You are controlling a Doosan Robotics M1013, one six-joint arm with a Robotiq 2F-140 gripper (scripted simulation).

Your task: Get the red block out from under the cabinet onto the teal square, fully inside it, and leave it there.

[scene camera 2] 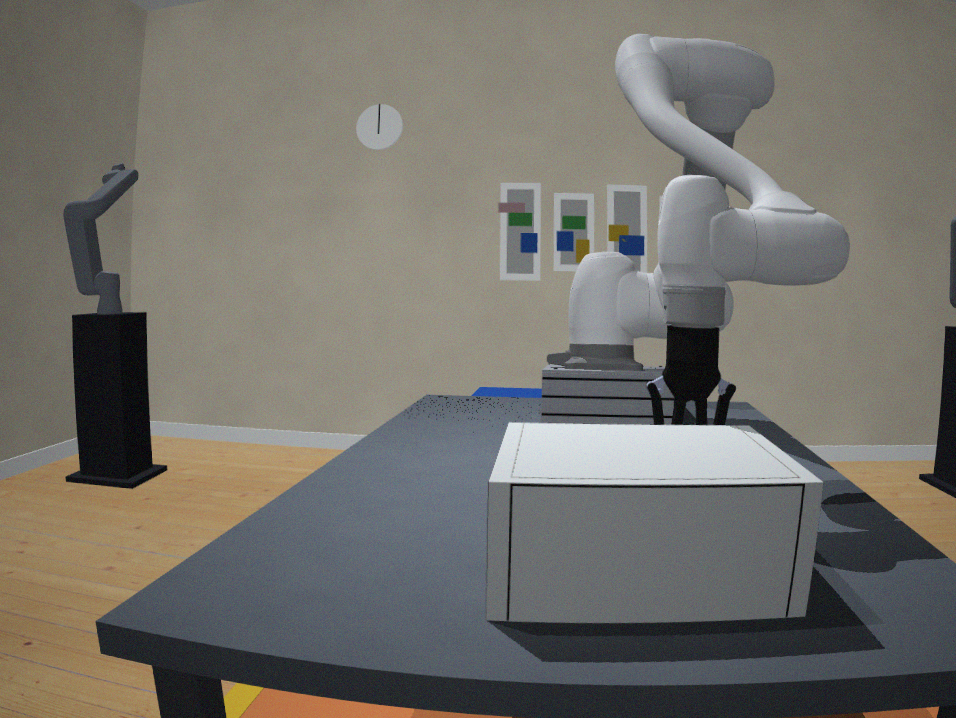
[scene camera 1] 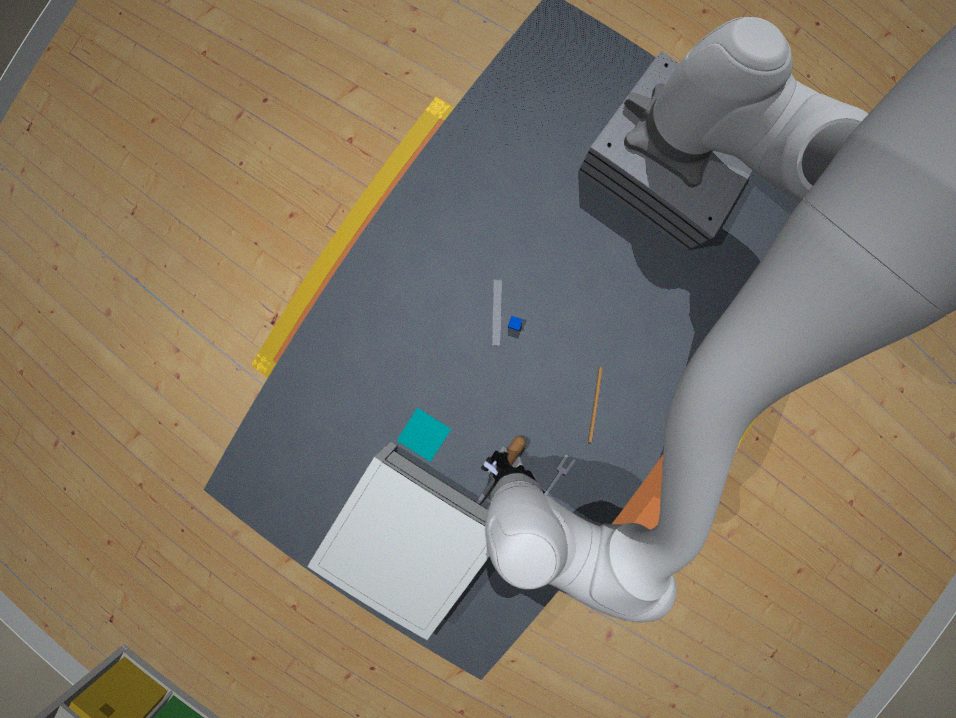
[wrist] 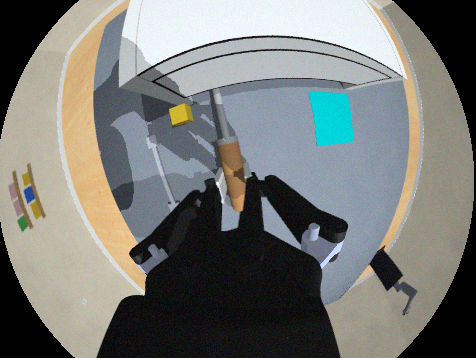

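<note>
Long tool (wrist: 229, 151). Teal square (scene camera 1: 423, 434), (wrist: 332, 116). Gripper (scene camera 1: 508, 456), (wrist: 235, 173).
</note>
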